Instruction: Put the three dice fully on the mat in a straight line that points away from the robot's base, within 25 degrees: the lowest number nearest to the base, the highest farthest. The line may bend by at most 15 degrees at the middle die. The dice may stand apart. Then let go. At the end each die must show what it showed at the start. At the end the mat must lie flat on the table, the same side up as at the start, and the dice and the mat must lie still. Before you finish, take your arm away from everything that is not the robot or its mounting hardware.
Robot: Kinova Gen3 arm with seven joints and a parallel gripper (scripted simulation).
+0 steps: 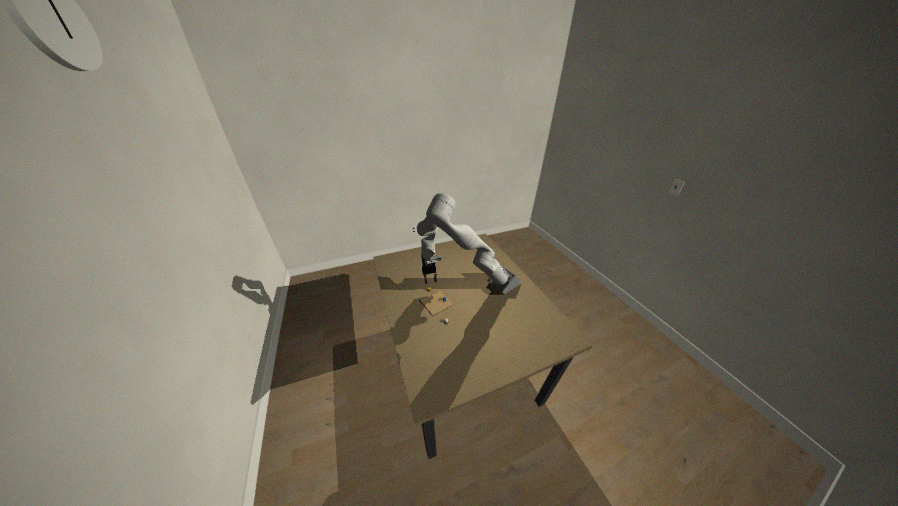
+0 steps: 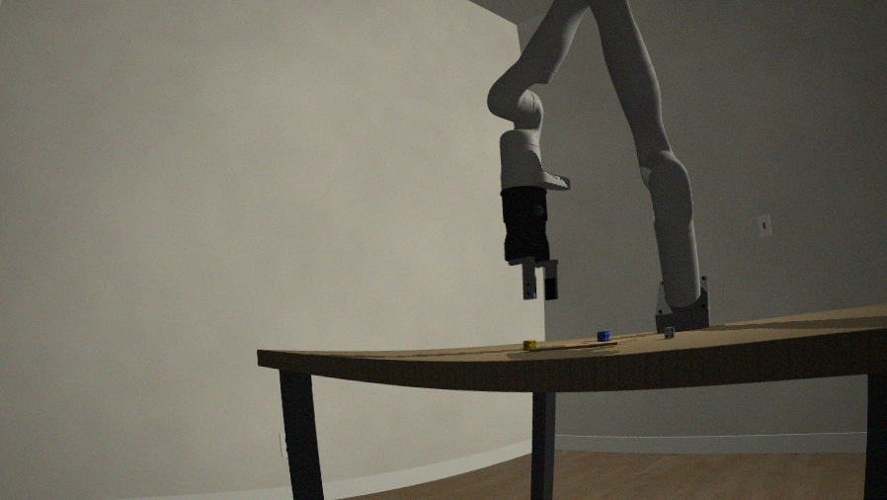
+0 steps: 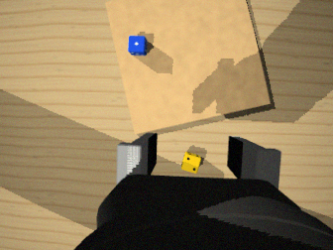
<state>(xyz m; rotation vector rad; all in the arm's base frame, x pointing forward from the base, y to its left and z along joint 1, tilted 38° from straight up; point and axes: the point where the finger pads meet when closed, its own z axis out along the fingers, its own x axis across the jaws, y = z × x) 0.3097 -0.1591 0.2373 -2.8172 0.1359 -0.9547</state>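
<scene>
My hand is 20 mm to the left of the yellow die and 90 mm above it. The rest, counted from my hand: white die 240 mm to the left, 90 mm below; blue die 50 mm behind, 90 mm to the left, 90 mm below; tan mat 90 mm to the left, 100 mm below.
</scene>
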